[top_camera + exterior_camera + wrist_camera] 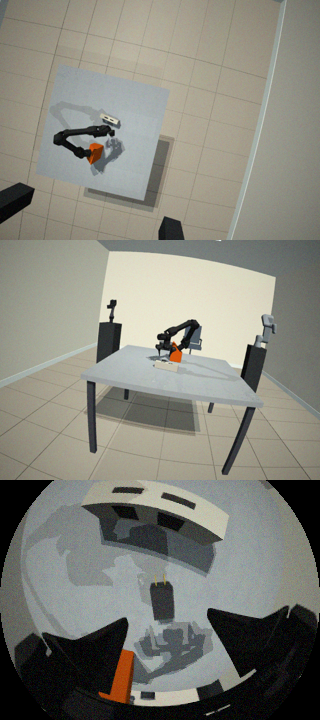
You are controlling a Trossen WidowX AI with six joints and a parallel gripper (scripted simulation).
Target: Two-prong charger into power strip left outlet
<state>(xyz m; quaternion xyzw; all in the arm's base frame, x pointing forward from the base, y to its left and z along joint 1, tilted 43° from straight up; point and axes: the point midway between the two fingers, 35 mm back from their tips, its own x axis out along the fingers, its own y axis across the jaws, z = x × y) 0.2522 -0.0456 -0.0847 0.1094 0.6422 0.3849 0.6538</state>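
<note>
My gripper tip is 5 cm above the dark two-prong charger, 1 cm to the right of it and 1 cm short of it.
</note>
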